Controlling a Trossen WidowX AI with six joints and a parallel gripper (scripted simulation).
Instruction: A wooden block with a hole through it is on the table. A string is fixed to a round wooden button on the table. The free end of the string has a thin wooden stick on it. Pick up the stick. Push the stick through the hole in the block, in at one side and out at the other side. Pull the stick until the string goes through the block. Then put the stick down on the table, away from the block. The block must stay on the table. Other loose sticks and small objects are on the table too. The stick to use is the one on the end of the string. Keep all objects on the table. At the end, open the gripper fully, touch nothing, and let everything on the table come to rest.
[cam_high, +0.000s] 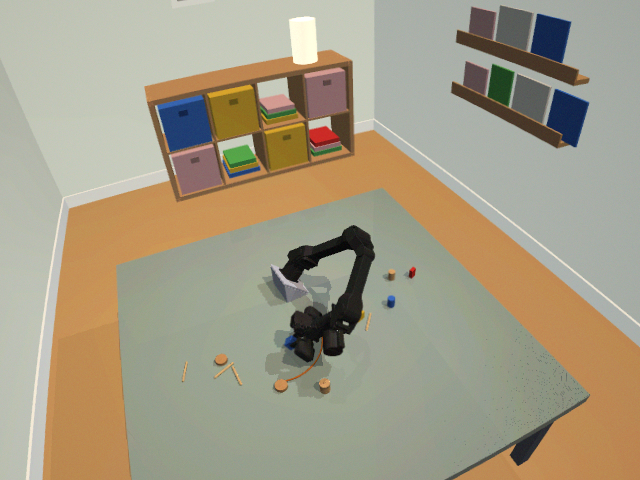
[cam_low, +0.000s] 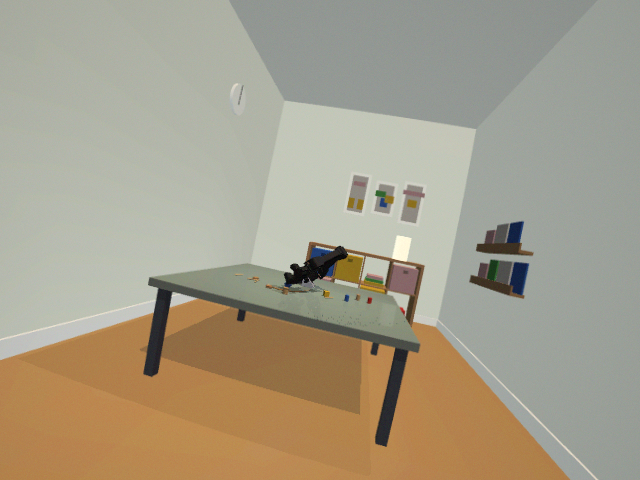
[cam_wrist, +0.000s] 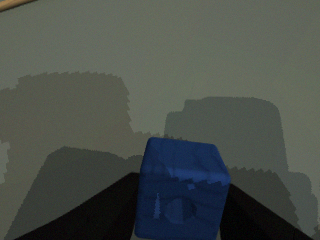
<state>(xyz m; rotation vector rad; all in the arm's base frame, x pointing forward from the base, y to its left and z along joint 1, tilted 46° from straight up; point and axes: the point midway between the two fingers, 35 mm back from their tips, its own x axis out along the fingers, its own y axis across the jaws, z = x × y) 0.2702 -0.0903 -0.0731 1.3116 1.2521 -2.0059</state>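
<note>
Now: the blue cube right at my gripper tip. Round my gripper tip: yellow cube (20 mm ahead, 250 mm to the left, 10 mm below); round wooden button (110 mm ahead, 100 mm to the right, 20 mm below); thin wooden stick (10 mm behind, 120 mm to the left, 20 mm below).
</note>
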